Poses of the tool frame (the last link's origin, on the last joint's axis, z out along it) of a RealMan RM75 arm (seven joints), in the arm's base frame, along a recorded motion.
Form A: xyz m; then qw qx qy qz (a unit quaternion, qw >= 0).
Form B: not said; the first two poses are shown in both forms.
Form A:
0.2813 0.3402 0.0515 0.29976 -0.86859 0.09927 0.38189
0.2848 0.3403 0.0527 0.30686 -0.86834 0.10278 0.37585
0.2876 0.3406 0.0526 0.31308 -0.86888 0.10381 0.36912
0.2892 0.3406 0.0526 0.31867 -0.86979 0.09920 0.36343
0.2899 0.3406 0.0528 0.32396 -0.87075 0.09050 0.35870
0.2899 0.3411 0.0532 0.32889 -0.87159 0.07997 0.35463
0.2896 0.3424 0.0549 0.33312 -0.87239 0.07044 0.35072
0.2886 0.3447 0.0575 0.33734 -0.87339 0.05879 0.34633
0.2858 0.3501 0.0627 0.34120 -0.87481 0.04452 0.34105
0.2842 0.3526 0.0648 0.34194 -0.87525 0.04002 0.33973
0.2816 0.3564 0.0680 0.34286 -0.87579 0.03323 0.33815
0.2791 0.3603 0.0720 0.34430 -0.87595 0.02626 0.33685
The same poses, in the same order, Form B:
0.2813 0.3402 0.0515 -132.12 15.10 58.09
0.2848 0.3403 0.0527 -131.62 15.58 56.97
0.2876 0.3406 0.0526 -131.29 15.69 55.78
0.2892 0.3406 0.0526 -131.07 14.95 54.77
0.2899 0.3406 0.0528 -130.87 13.60 53.91
0.2899 0.3411 0.0532 -130.69 11.99 53.17
0.2896 0.3424 0.0549 -130.54 10.54 52.48
0.2886 0.3447 0.0575 -130.42 8.78 51.71
0.2858 0.3501 0.0627 -130.38 6.64 50.83
0.2842 0.3526 0.0648 -130.40 5.96 50.62
0.2816 0.3564 0.0680 -130.43 4.95 50.36
0.2791 0.3603 0.0720 -130.36 3.91 50.13

